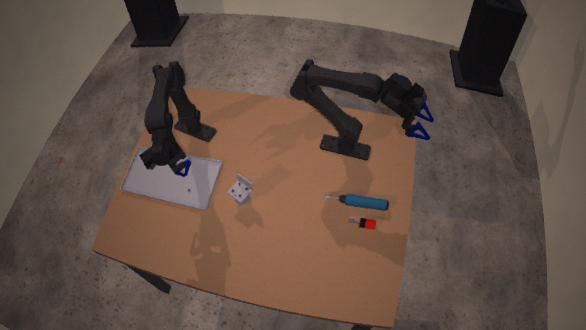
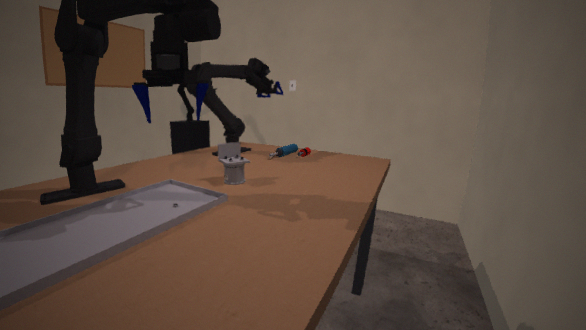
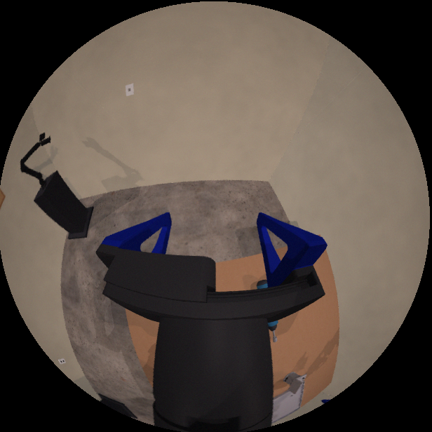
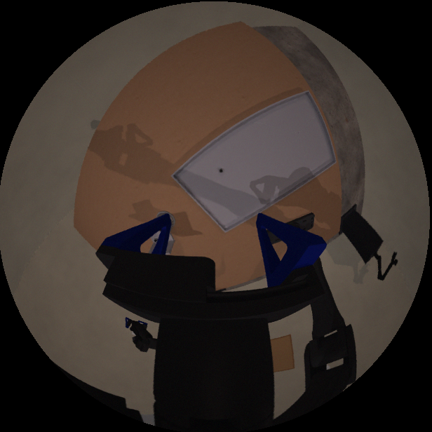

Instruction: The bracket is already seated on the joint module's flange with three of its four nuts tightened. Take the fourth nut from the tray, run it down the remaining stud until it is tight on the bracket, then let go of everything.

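Where they show: left gripper, fingertip midpoint: (image 1: pixel 431 129) (image 2: pixel 276 95); right gripper, fingertip midpoint: (image 1: pixel 179 167) (image 2: pixel 174 121); left arm's base, link origin: (image 1: pixel 345 147); right arm's base, link origin: (image 1: pixel 195 129) (image 2: pixel 85 192).
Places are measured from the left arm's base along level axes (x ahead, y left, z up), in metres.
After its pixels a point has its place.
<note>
The loose nut (image 1: pixel 189 190) @(z 0.009, x 0.367, y -0.522 m) (image 2: pixel 175 205) @(z 0.008, x 0.371, y -0.527 m) (image 4: pixel 221 170) lies in the shallow grey tray (image 1: pixel 205 185) @(z 0.004, x 0.324, y -0.470 m) (image 2: pixel 125 225) @(z 0.004, x 0.372, y -0.638 m) (image 4: pixel 280 130), towards the tray end nearer the module. The pale bracket (image 1: pixel 240 190) @(z 0.065, x 0.330, y -0.306 m) (image 2: pixel 229 150) @(z 0.088, x 0.304, y -0.299 m) sits on the round joint module (image 2: pixel 234 174) @(z 0.030, x 0.352, y -0.327 m), with several dark nuts or studs on top; which stud is bare is too small to tell. My right gripper (image 1: pixel 183 173) @(z 0.187, x 0.368, y -0.511 m) (image 2: pixel 174 120) @(z 0.187, x 0.368, y -0.511 m) (image 4: pixel 213 217) is open and empty, high above the tray, fingers pointing down. My left gripper (image 1: pixel 430 129) @(z 0.282, x 0.034, y 0.300 m) (image 2: pixel 275 94) @(z 0.282, x 0.034, y 0.300 m) (image 3: pixel 213 216) is open and empty, raised beyond the table's right edge, far from the module.
A blue-handled tool (image 1: pixel 366 202) @(z 0.038, x 0.234, y 0.136 m) (image 2: pixel 287 149) @(z 0.030, x 0.247, y 0.101 m) and a short red-handled tool (image 1: pixel 369 223) @(z 0.033, x 0.310, y 0.166 m) (image 2: pixel 305 151) @(z 0.025, x 0.322, y 0.134 m) lie on the right side of the table (image 1: pixel 300 260) @(z 0.000, x 0.498, y -0.030 m). Black pedestals (image 1: pixel 156 22) (image 1: pixel 487 47) stand on the floor behind the arms.
</note>
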